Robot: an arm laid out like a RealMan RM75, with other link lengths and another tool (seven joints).
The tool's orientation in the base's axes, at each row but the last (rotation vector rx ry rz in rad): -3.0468, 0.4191, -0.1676; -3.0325, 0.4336, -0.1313; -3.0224, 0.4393, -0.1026; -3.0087, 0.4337, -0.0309; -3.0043, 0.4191, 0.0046; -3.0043, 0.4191, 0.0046; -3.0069, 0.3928, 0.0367; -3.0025, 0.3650, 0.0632; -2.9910, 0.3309, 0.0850
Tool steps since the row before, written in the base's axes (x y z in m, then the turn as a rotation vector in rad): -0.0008, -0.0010, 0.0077, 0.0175, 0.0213, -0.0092; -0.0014, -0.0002, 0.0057, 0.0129, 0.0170, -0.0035; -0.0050, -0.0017, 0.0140, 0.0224, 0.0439, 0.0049; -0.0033, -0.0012, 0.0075, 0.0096, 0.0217, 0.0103; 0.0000, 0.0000, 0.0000, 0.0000, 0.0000, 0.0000; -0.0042, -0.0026, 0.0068, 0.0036, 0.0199, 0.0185; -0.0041, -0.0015, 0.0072, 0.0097, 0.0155, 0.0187; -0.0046, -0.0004, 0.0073, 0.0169, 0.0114, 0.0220; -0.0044, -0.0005, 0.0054, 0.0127, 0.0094, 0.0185
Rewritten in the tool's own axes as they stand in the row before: 0.0003, 0.0006, -0.0078, 0.0100, -0.0244, 0.0121; -0.0009, 0.0001, -0.0058, 0.0073, -0.0195, 0.0058; -0.0035, 0.0017, -0.0144, 0.0091, -0.0487, 0.0002; -0.0028, 0.0013, -0.0077, 0.0031, -0.0245, -0.0078; 0.0000, 0.0000, 0.0000, 0.0000, 0.0000, 0.0000; -0.0035, 0.0029, -0.0071, -0.0023, -0.0220, -0.0162; -0.0039, 0.0017, -0.0073, 0.0047, -0.0193, -0.0170; -0.0048, 0.0007, -0.0072, 0.0125, -0.0175, -0.0209; -0.0046, 0.0008, -0.0052, 0.0091, -0.0142, -0.0176
